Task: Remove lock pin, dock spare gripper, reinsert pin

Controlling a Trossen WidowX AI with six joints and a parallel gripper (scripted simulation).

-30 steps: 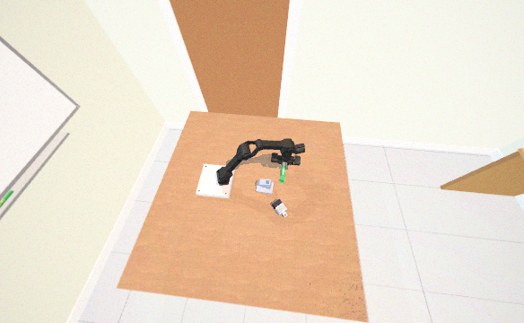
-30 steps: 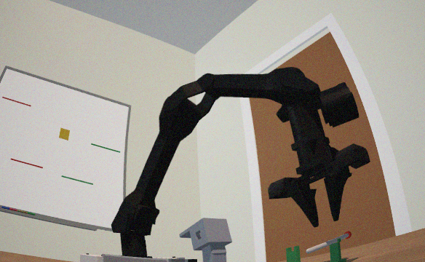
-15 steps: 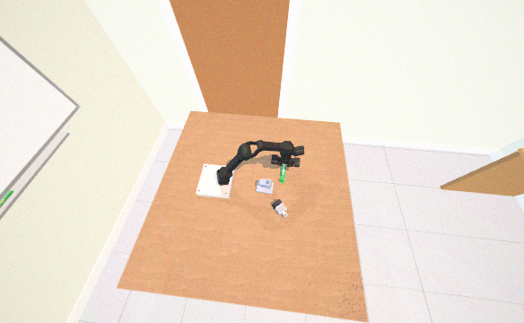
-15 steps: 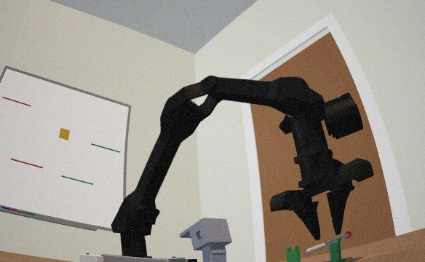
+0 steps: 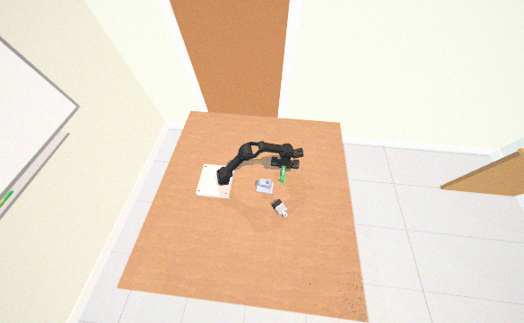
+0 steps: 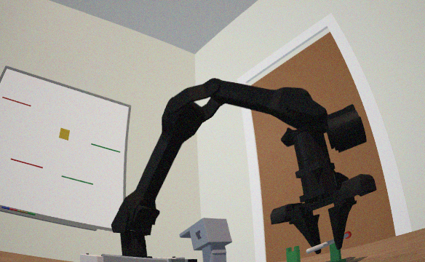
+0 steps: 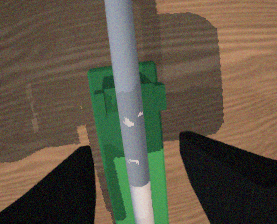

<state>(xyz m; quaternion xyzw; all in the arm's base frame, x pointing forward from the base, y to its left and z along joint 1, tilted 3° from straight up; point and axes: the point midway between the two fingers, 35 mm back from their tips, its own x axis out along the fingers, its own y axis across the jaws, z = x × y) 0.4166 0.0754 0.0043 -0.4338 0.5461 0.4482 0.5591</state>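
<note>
Right now my gripper tip is 10 mm past the green stand and 40 mm to the left of it. From my gripper tip the other things lie so: grey mount: 140 mm behind, 130 mm to the right, 20 mm above; then spare gripper: 60 mm behind, 290 mm to the right.
</note>
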